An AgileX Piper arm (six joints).
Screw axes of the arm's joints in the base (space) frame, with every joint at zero. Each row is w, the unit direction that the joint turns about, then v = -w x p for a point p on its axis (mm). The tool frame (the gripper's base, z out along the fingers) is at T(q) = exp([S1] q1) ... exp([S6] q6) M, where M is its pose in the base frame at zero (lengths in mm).
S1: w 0 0 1 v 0 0 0
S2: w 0 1 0 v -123 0 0
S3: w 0 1 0 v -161.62 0 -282.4
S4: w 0.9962 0 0.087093 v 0 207.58 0
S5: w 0 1 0 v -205.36 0 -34.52
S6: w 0.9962 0 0.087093 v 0 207.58 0
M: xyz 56.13 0 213.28 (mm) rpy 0 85 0 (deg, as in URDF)
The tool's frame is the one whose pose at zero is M.
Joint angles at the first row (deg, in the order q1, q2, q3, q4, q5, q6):
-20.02 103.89 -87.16 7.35 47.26 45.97
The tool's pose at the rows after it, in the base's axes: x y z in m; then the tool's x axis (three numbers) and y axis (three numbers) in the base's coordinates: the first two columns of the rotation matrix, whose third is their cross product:
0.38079, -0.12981, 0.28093, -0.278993, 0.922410, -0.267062, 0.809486, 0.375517, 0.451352
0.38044, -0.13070, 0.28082, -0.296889, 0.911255, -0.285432, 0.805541, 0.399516, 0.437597
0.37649, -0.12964, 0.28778, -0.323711, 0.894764, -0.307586, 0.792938, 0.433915, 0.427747
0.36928, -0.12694, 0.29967, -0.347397, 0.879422, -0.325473, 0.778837, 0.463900, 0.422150
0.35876, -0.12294, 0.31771, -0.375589, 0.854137, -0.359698, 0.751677, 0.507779, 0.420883
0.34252, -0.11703, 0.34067, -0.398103, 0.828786, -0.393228, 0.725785, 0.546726, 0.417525
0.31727, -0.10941, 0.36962, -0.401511, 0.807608, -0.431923, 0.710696, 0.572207, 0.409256
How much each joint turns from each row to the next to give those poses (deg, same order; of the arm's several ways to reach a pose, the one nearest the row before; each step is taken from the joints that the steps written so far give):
0.00 0.00 0.00 -0.15 0.00 -0.11
0.00 0.00 0.00 -0.82 0.00 -0.99
0.00 -1.09 0.00 -0.38 0.74 -1.83
0.00 -1.91 0.00 -0.08 1.49 -1.70
0.00 -2.87 0.00 0.00 1.46 -2.53
0.00 -3.89 0.00 -0.20 2.48 -2.10
0.00 -5.33 0.00 -1.36 3.65 -0.57

